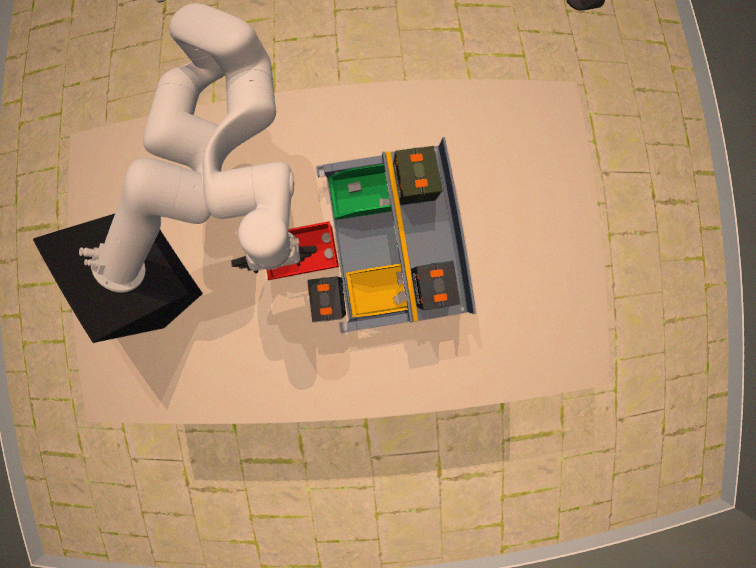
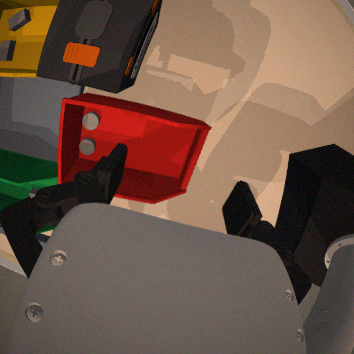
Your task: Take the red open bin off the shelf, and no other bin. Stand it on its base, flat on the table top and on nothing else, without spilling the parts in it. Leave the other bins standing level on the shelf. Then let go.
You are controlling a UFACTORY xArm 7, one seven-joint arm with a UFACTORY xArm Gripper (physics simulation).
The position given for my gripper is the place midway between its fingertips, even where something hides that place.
In view: my gripper (image 1: 276, 262), a red open bin (image 1: 311, 235), a green bin (image 1: 372, 179), a yellow bin (image 1: 371, 291) and a dark case (image 1: 326, 295).
The red open bin is seen too in image 2 (image 2: 163, 146). My gripper shows as well in image 2 (image 2: 179, 178).
